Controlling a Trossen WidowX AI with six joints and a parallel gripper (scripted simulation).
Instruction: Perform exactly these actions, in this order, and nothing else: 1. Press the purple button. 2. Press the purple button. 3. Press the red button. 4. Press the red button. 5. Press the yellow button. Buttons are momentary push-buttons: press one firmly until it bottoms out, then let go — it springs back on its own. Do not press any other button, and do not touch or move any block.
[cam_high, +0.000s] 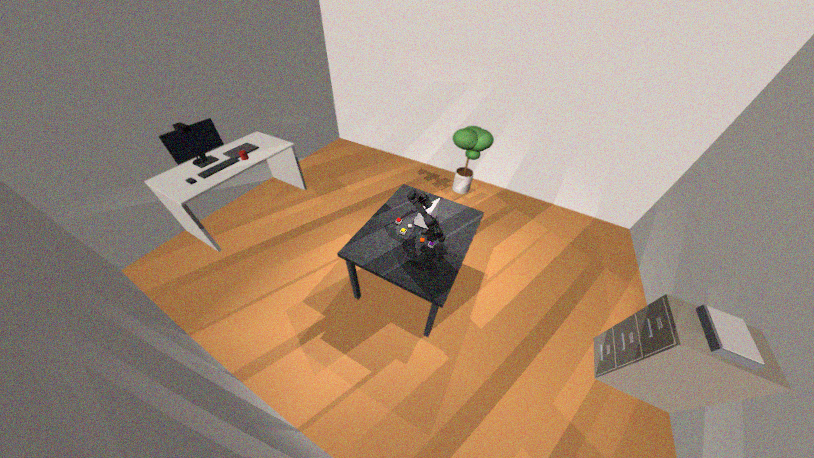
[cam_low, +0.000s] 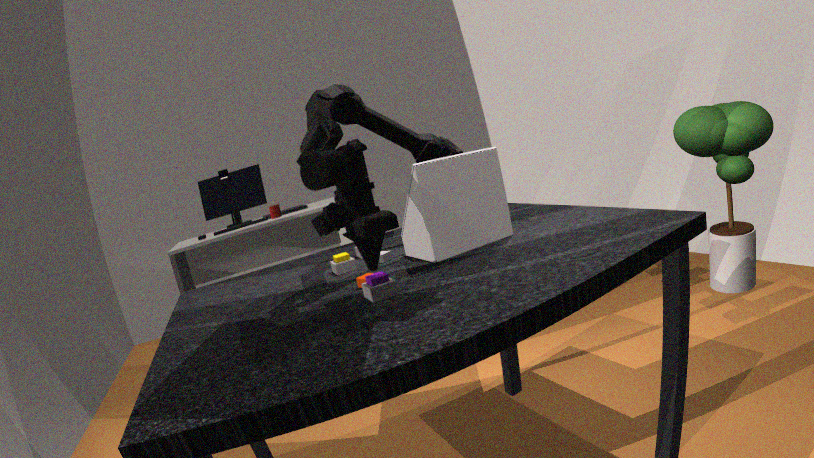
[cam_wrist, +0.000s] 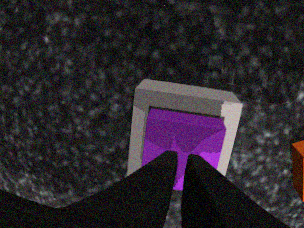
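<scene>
The purple button lies 2 cm below my gripper tip. Also, from my gripper tip: small grey block: 10 cm behind, 26 cm to the right, 4 cm below; then yellow button: 1 cm behind, 27 cm to the right, 2 cm below; then orange block: 1 cm behind, 9 cm to the right, 4 cm below.
</scene>
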